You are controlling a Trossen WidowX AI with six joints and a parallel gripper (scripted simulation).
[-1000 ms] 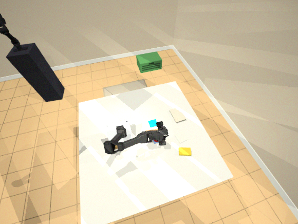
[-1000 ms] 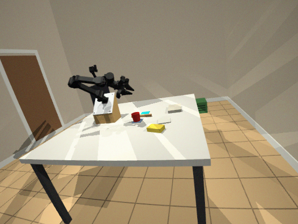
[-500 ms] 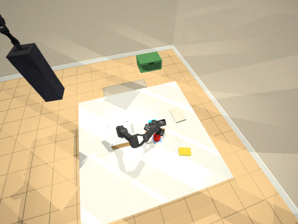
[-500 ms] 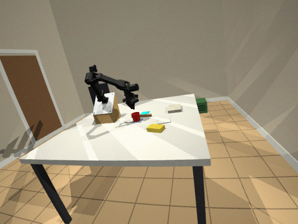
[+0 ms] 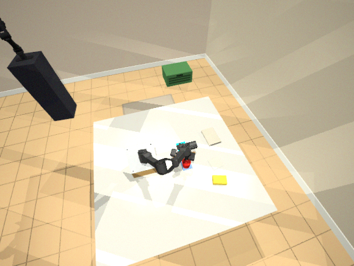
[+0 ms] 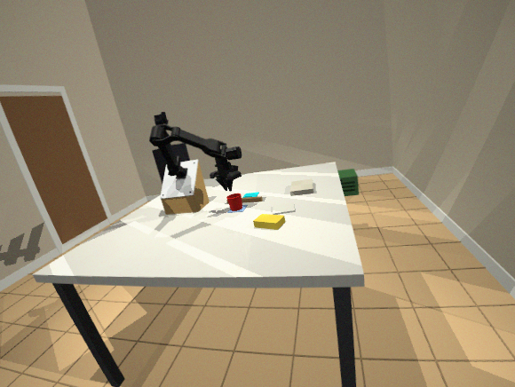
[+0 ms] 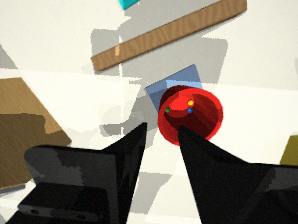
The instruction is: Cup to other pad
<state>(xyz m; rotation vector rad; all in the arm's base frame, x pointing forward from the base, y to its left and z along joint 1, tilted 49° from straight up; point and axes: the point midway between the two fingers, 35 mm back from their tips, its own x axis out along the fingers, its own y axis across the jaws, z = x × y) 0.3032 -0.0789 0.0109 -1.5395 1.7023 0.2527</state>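
My gripper tip is now 3 cm short of the red cup, 2 cm to the left of it and 6 cm above it. The rest, counted from my gripper tip: thin wooden strip: 3 cm ahead, 9 cm to the left, 10 cm below; blue pad: 3 cm ahead, 1 cm to the right, 11 cm below; cyan pad: 3 cm ahead, 18 cm to the left, 11 cm below.
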